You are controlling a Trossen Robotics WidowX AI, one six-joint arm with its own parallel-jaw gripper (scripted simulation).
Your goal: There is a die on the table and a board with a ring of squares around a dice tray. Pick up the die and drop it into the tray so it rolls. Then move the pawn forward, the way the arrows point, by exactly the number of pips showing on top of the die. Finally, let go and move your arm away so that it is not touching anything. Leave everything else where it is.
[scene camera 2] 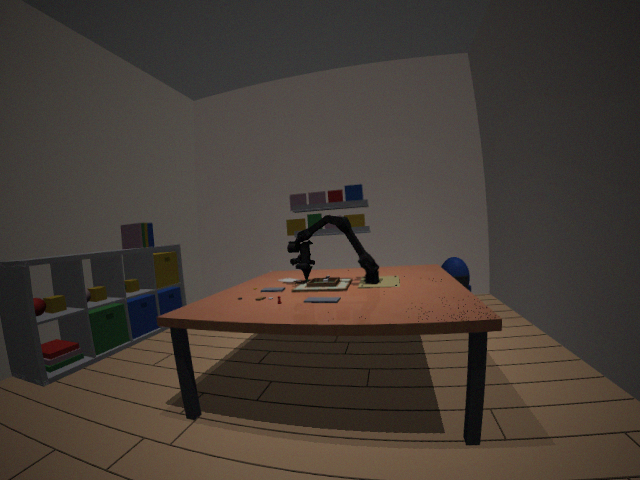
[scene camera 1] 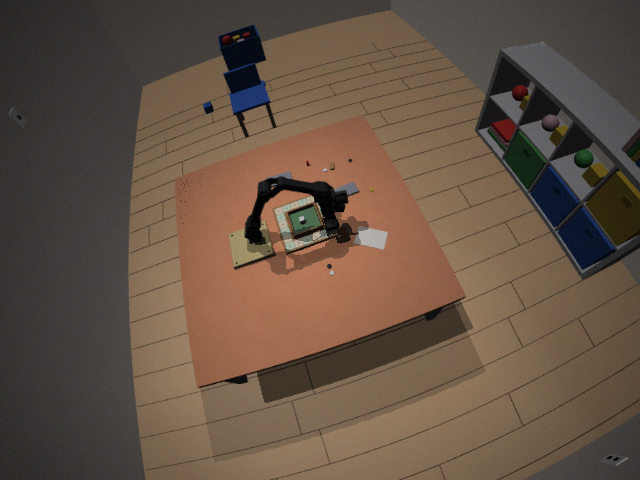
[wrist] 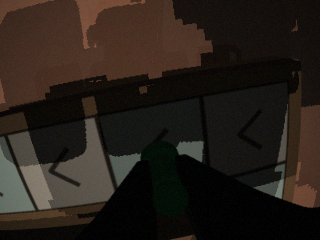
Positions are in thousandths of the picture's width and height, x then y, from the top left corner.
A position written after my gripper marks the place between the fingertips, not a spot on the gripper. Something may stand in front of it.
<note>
My gripper (wrist: 508, 702) holds a dark green pawn.
</note>
